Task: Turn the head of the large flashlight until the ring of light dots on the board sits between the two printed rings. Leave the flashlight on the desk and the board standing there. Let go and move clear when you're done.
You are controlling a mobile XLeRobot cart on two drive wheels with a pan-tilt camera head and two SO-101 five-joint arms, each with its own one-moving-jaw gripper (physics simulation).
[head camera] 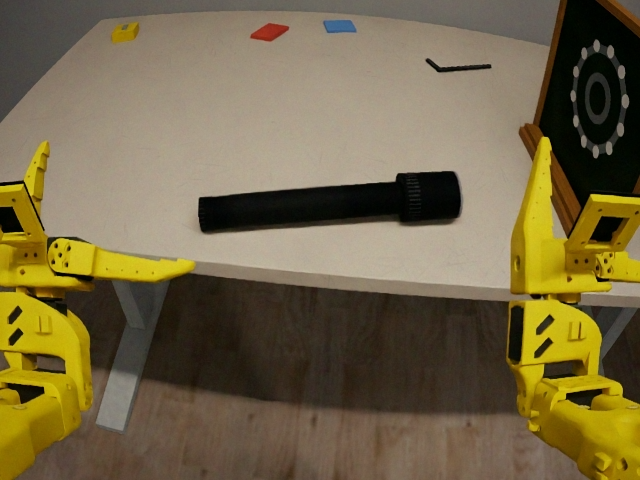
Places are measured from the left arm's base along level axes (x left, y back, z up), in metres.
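Pixels of known places: left hand, tool point: (47,147); right hand, tool point: (548,144).
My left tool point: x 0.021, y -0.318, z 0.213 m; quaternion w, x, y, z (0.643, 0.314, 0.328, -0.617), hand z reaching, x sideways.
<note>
Behind a point stands the place of what it marks.
A large black flashlight (299,206) {x -0.149, y -0.509, z -0.019 m} lies on its side on the desk (330,118) {x -0.191, y -0.743, z -0.055 m}, its wider ribbed head (431,197) {x -0.296, y -0.515, z -0.007 m} pointing right. The framed dark board (560,77) {x -0.527, y -0.699, z 0.081 m} stands upright at the right edge of the view. Its ring of light dots (573,96) {x -0.527, y -0.648, z 0.080 m} lies over the larger printed grey ring, outside the smaller printed ring (587,98) {x -0.527, y -0.610, z 0.100 m}. My left gripper (119,204) is wide open at the desk's front edge, left of the flashlight's tail and apart from it. My right gripper (617,202) is open in front of the board, right of the flashlight head; its moving jaw runs out of view.
A yellow block (125,32) {x 0.245, y -1.102, z -0.032 m}, a red piece (269,32) {x -0.079, y -1.065, z -0.046 m} and a blue piece (339,26) {x -0.221, y -1.107, z -0.049 m} lie along the back of the desk. A black L-shaped key (462,68) {x -0.445, y -0.939, z -0.048 m} lies at the back right. The board's wooden base (555,191) {x -0.501, y -0.578, z -0.041 m} is close behind my right gripper's fixed jaw.
</note>
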